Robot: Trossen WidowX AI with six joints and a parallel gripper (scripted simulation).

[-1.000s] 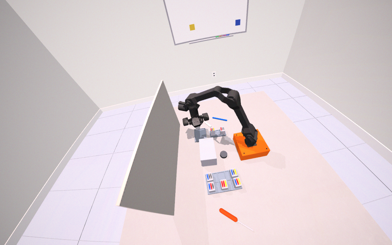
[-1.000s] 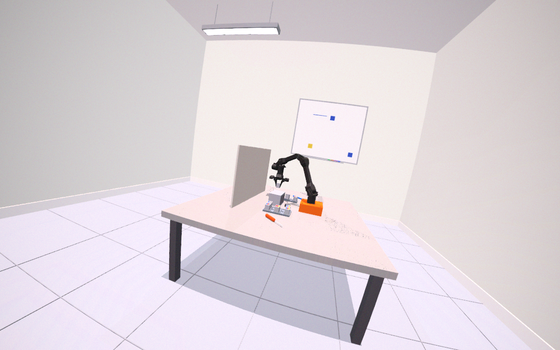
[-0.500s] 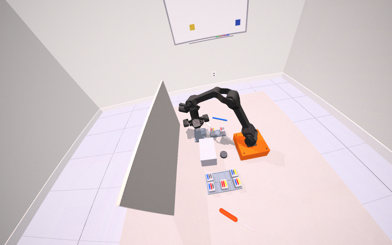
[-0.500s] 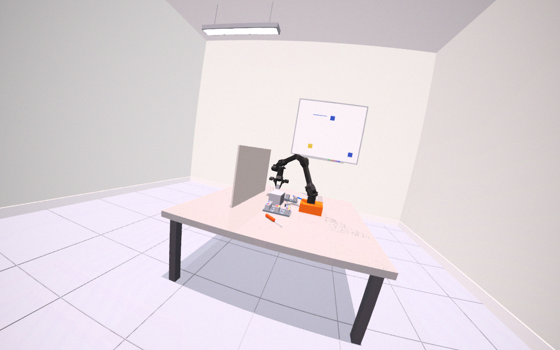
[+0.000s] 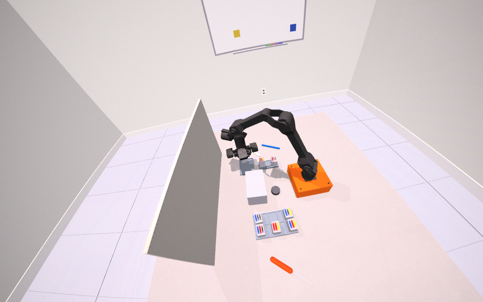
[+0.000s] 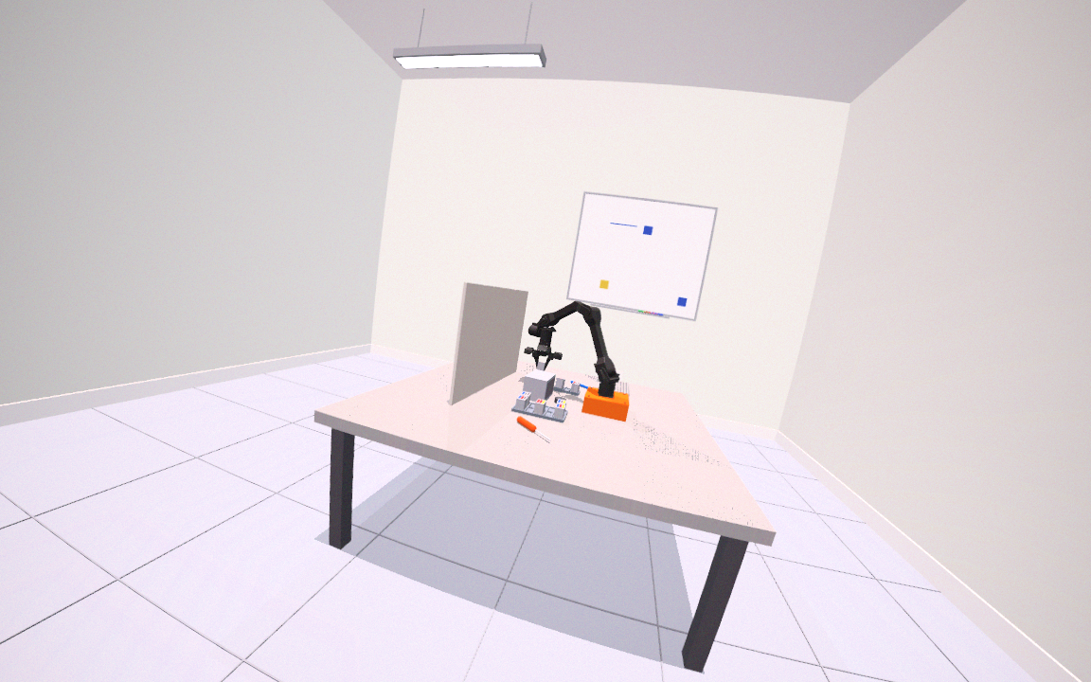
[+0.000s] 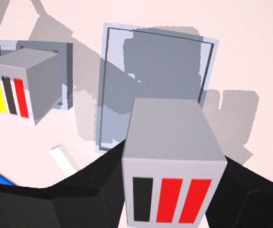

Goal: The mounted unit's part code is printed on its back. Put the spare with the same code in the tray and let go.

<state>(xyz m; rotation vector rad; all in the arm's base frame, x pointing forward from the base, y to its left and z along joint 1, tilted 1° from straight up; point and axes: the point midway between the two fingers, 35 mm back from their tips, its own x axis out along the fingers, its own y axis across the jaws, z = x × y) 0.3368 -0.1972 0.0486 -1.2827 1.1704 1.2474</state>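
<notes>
The grey tray is 1 cm behind my gripper tip, 1 cm to the left of it and 7 cm below it. From my gripper tip the other things lie so: grey spare block 3 cm above; then small holder 15 cm behind, 2 cm to the left, 7 cm below; then white mounted unit 4 cm behind, 21 cm to the left, 2 cm below.
</notes>
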